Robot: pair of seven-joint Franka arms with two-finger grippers.
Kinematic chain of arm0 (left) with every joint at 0, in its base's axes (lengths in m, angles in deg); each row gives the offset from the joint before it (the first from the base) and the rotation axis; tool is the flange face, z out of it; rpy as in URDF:
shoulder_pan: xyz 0 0 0.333 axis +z
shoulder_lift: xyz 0 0 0 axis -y
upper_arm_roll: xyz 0 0 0.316 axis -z
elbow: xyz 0.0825 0 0 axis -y
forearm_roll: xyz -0.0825 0 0.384 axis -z
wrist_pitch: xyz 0 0 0 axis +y
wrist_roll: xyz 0.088 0 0 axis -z
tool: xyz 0 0 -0.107 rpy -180 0 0
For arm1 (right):
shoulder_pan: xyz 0 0 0.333 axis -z
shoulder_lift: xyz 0 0 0 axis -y
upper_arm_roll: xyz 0 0 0.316 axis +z
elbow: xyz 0.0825 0 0 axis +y
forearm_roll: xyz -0.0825 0 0.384 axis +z
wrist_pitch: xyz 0 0 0 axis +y
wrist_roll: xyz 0.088 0 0 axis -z
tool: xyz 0 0 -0.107 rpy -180 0 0
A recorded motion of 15 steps. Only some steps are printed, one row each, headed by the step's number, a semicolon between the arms.
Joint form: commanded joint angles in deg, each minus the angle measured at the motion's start. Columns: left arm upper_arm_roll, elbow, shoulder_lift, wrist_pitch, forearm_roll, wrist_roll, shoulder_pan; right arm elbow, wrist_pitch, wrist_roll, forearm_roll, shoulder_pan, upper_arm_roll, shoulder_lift.
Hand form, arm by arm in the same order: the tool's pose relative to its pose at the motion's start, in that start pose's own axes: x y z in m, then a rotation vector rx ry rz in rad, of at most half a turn. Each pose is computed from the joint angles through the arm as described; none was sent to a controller.
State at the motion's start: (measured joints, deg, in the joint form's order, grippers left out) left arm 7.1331 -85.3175 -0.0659 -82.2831 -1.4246 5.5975 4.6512; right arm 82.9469 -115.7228 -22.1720 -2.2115 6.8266 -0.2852 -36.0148
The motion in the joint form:
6: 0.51 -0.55 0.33 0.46 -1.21 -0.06 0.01; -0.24 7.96 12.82 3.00 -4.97 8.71 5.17
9: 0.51 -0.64 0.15 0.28 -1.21 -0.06 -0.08; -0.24 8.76 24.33 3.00 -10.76 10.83 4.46
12: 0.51 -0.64 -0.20 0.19 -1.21 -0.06 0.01; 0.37 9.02 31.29 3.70 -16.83 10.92 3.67
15: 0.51 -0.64 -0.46 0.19 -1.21 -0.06 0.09; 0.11 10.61 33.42 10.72 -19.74 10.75 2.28
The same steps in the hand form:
6: -0.0023 0.0027 0.0020 0.0210 -0.0137 0.0048; 0.0259 -0.1498 -0.0613 0.1168 -0.0133 0.0214
9: -0.0008 0.0034 0.0040 0.0206 -0.0152 0.0066; 0.0364 -0.2407 -0.0554 0.1253 -0.0532 0.0875
12: 0.0013 0.0021 0.0071 0.0193 -0.0196 0.0053; 0.0353 -0.3164 -0.0419 0.1228 -0.0954 0.1056
15: 0.0027 0.0011 0.0095 0.0182 -0.0241 0.0041; 0.0310 -0.3594 -0.0273 0.2253 -0.1663 0.1334

